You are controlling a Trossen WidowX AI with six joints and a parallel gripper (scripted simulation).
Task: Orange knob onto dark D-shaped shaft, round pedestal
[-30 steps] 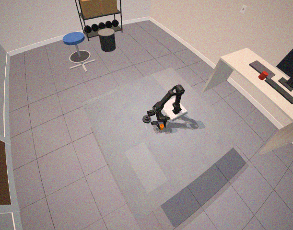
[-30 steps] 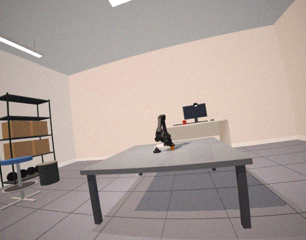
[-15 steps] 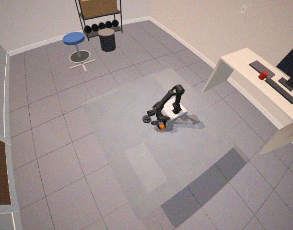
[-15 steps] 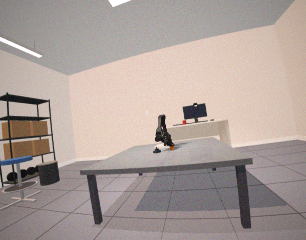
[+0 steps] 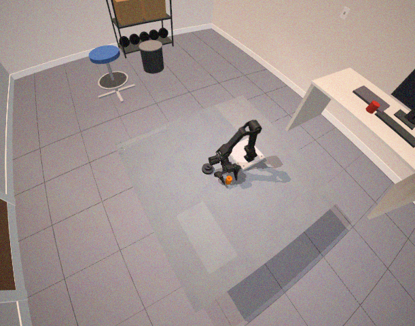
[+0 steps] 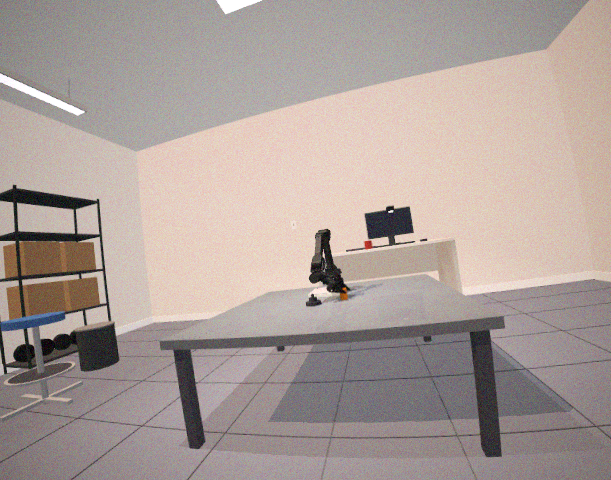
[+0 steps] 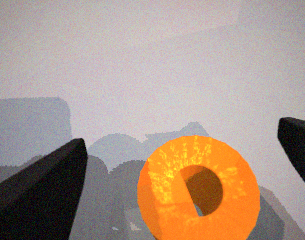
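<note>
Now: the orange knob 30 mm to the right of my gripper tip and 10 mm below it. Also, from my gripper tip: D-shaft pedestal 190 mm to the right, 70 mm ahead, 10 mm below.
</note>
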